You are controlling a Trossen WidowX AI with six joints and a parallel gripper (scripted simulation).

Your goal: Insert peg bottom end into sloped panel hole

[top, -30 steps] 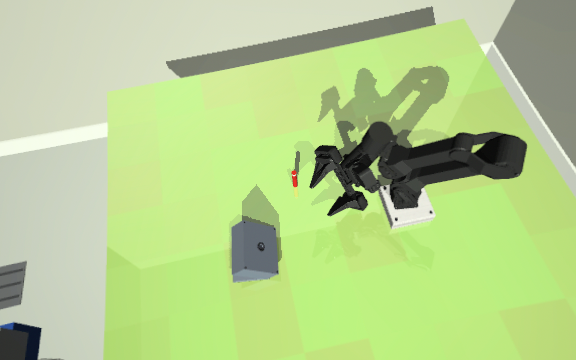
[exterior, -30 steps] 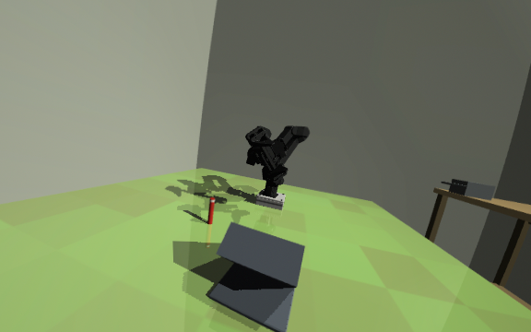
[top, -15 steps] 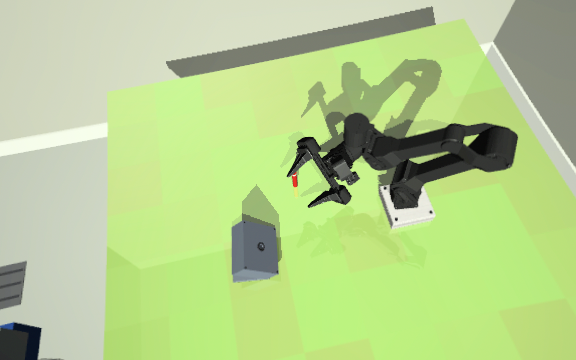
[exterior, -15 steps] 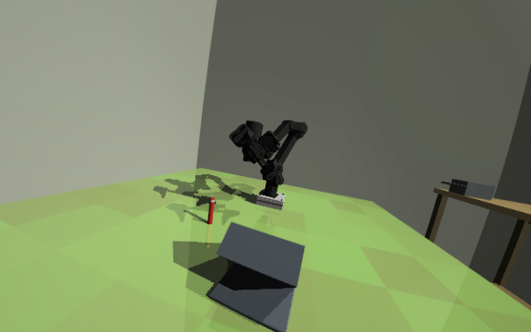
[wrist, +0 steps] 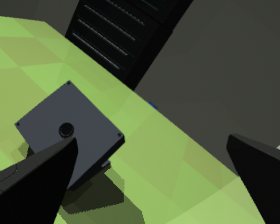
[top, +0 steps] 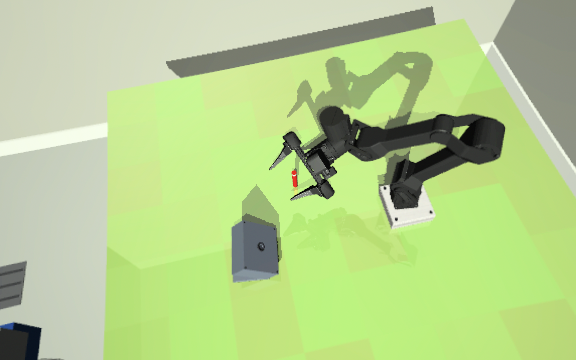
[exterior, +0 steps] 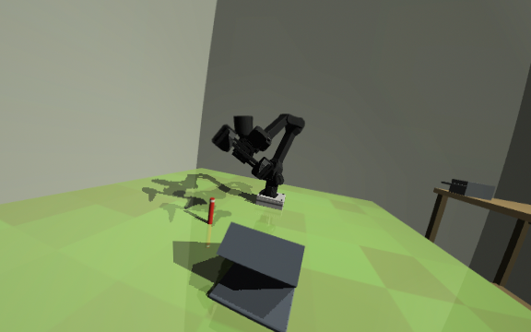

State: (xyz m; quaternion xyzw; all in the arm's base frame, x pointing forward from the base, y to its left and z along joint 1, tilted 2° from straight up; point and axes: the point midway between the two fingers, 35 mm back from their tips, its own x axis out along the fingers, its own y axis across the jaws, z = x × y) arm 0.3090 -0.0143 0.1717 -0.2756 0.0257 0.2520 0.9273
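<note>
Now: the red round peg 4 cm behind my gripper tip, 10 cm to the right of it and 15 cm below it. The rest, counted from my gripper tip: grey sloped panel 9 cm ahead, 11 cm to the left, 15 cm below.
</note>
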